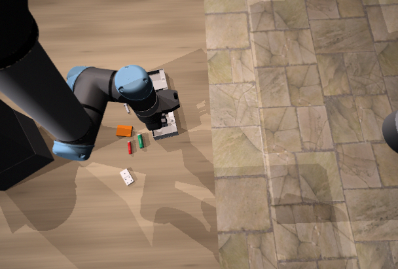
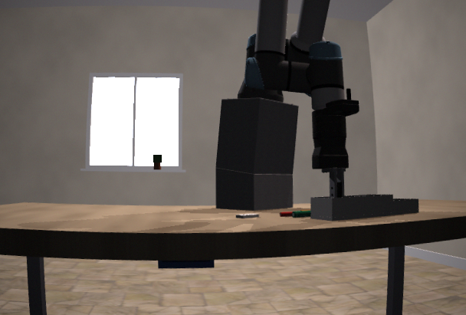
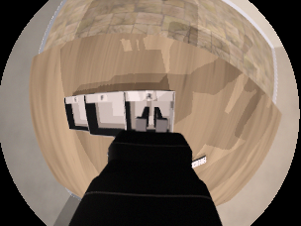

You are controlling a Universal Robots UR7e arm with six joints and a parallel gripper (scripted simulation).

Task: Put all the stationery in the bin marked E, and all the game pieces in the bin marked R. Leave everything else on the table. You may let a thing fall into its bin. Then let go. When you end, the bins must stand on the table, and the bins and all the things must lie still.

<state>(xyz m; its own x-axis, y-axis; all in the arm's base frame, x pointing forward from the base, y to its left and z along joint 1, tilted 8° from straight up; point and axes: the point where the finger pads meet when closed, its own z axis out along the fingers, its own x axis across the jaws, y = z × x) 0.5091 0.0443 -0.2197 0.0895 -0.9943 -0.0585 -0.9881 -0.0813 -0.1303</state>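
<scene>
My hand is 2 cm past the tray, 9 cm to the right of it and 4 cm above it. The rest, counted from my hand: green marker: 9 cm behind, 4 cm to the right, 5 cm below; nut: 9 cm behind, 7 cm to the left, 6 cm below; red marker: 13 cm behind, 6 cm to the right, 6 cm below.
</scene>
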